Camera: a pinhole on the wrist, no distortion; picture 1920 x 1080 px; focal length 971.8 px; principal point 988.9 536.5 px. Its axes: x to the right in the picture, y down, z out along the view. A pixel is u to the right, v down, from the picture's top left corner.
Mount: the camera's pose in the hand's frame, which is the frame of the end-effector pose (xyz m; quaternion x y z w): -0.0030 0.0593 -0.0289 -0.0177 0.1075 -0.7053 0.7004
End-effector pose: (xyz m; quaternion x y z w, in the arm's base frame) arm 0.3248 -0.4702 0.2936 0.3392 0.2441 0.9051 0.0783
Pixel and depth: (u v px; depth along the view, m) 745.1 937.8 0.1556
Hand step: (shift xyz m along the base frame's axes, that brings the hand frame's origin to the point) 0.0110 0.0042 0.1656
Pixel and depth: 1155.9 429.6 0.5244
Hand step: 0.2888 0.2809 0.2833
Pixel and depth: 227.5 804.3 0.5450
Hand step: 0.1677 -0.0774 0.6931
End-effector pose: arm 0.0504 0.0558 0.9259 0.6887 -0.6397 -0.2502 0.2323
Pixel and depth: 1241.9 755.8 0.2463
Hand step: -0.0920 -0.0909 -0.1756
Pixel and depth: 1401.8 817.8 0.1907
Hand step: -0.0490 -0.0798 -0.1381
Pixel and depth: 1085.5 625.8 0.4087
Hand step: -0.1991 -0.1022 -0.3007
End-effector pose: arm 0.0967 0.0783 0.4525 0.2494 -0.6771 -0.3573 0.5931
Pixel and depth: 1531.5 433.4 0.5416
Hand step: -0.4950 -0.1262 -0.2421
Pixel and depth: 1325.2 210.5 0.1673
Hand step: -0.1310 0.0364 -0.0396
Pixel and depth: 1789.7 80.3 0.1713
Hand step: -0.1317 0.0032 -0.1198
